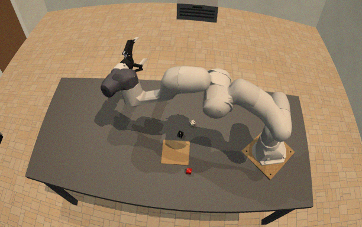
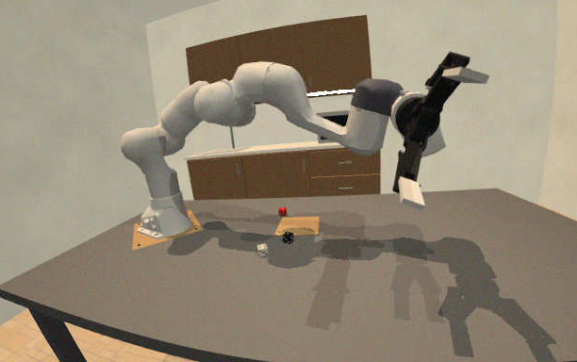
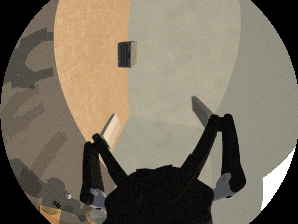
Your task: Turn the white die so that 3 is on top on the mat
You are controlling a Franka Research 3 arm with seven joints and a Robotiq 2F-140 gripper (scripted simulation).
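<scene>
Right now the white die is 330 mm behind my hand, 290 mm below it and 240 mm to the left of it. The rest, counted from my hand: red die (520 mm to the left, 360 mm behind, 290 mm below); black die (320 mm to the left, 290 mm below, 280 mm behind); tan mat (420 mm to the left, 300 mm below, 280 mm behind).
</scene>
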